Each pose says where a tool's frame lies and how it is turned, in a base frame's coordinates. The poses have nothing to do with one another.
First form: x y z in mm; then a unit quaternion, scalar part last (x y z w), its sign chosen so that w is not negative.
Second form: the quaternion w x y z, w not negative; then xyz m. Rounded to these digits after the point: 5 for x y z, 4 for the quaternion.
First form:
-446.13 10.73 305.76 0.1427 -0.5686 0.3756 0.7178
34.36 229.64 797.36 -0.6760 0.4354 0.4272 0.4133
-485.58 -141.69 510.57 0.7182 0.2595 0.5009 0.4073
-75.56 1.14 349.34 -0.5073 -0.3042 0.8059 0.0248
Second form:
0.7178 0.1427 -0.5686 0.3756 -0.44613 0.01073 0.30576
0.4133 -0.6760 0.4354 0.4272 0.03436 0.22964 0.79736
0.4073 0.7182 0.2595 0.5009 -0.48558 -0.14169 0.51057
0.0248 -0.5073 -0.3042 0.8059 -0.07556 0.00114 0.34934

